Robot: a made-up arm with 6 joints.
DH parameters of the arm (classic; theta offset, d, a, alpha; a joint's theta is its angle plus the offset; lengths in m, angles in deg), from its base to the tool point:
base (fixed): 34.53 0 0.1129 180
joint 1: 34.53 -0.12 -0.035 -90
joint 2: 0 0.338 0.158 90
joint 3: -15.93 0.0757 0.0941 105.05
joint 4: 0 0.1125 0.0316 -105.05
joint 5: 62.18 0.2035 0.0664 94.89
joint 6: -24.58 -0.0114 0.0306 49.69
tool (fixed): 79.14 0.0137 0 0
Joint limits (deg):
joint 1: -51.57..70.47
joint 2: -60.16..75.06
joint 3: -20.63..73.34
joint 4: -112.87..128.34
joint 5: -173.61..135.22
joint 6: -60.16..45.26
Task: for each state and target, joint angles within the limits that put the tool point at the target. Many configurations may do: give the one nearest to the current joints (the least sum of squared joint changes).
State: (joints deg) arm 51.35 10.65 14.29 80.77 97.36 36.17
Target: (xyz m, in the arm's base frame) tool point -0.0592 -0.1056 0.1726
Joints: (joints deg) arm 53.05 30.18 43.16 89.46 135.22 37.94
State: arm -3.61 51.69 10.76 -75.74 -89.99 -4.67
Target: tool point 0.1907 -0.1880 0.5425
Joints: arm 3.02 67.00 12.83 -81.28 -89.39 -3.60
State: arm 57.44 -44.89 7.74 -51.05 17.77 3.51
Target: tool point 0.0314 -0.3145 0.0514
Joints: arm 69.64 2.88 -20.63 -64.72 4.25 -19.83
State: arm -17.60 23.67 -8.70 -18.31 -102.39 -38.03
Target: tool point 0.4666 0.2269 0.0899
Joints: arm -46.17 20.09 4.85 -23.29 -100.15 -35.20
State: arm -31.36 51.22 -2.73 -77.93 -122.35 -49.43
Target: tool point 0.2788 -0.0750 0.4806
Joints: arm -14.29 60.73 2.40 -88.33 -118.71 -50.23
